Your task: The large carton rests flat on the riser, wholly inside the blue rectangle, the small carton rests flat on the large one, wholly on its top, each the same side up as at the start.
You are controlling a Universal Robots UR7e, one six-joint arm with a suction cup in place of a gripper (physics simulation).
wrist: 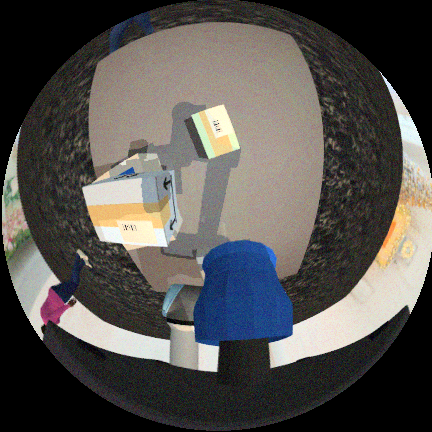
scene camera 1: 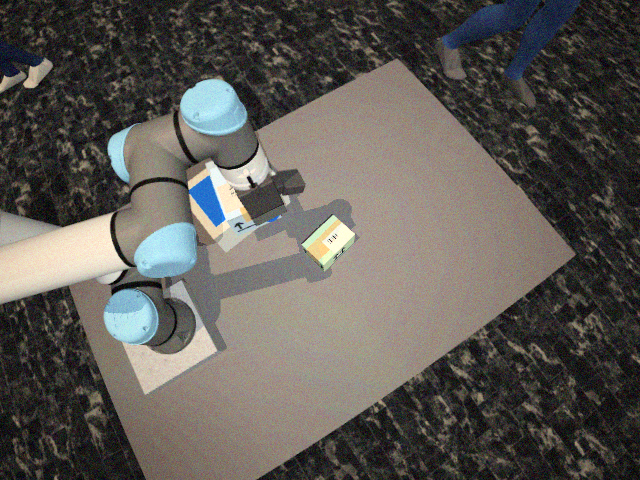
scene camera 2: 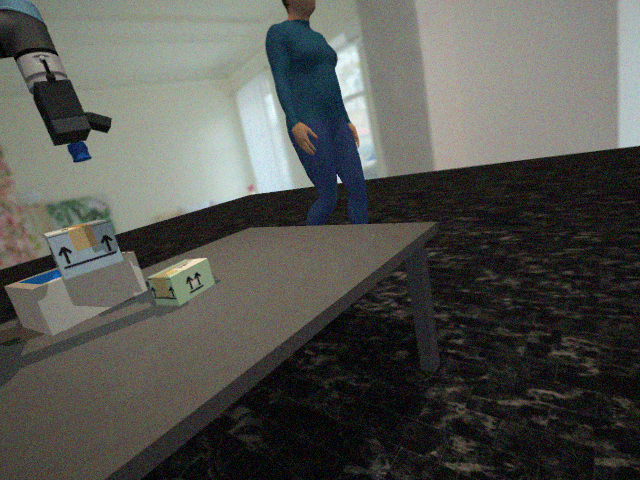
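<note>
The light-blue large carton (scene camera 1: 244,224) (scene camera 2: 85,249) (wrist: 125,212) sits flat on the riser (scene camera 1: 227,243) (scene camera 2: 49,310), arrows up. It partly covers the blue rectangle (scene camera 1: 206,201) (scene camera 2: 43,277) (wrist: 127,173) and appears to reach past its edge towards the small carton. The arm hides part of it in scene camera 1. The small green carton (scene camera 1: 330,242) (scene camera 2: 180,281) (wrist: 216,132) stands flat on the table beside the riser, arrows up. My gripper, a blue suction cup (scene camera 1: 273,219) (scene camera 2: 80,153) (wrist: 240,252), is open and bare, high above the large carton and apart from it.
The brown table (scene camera 1: 413,206) (scene camera 2: 248,310) (wrist: 270,100) bears everything. The arm's base stands on a pale plate (scene camera 1: 147,366). A person (scene camera 2: 310,77) in blue trousers stands beyond the table. Another person (wrist: 53,305) in pink shows in the wrist view.
</note>
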